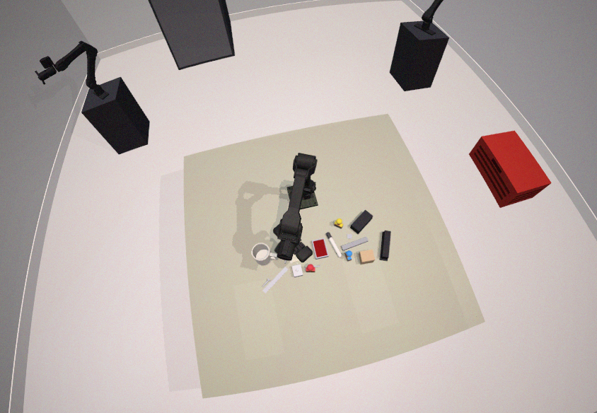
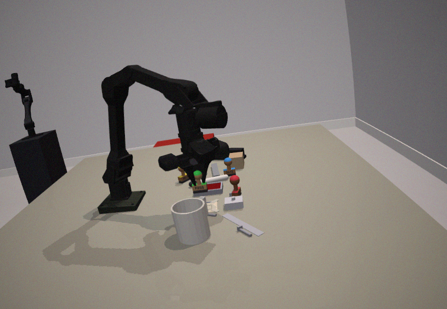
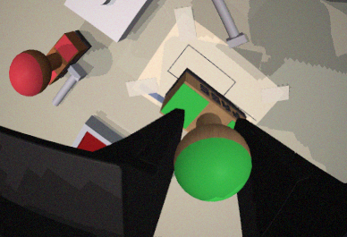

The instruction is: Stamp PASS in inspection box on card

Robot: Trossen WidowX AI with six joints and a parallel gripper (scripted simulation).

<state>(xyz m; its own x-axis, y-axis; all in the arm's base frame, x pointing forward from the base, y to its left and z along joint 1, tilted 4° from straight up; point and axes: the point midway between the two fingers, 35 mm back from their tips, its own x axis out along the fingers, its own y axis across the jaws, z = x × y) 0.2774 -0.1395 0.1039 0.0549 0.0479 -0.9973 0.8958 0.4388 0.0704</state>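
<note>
Now: the cream card 8 cm below my gripper tip, 1 cm to the left of it and 1 cm behind it. Round my gripper tip: ink pad: 12 cm to the left, 7 cm below, 1 cm ahead; then red stamp: 10 cm ahead, 6 cm below, 5 cm to the left; then green-knobbed PASS stamp: right at my gripper tip.
</note>
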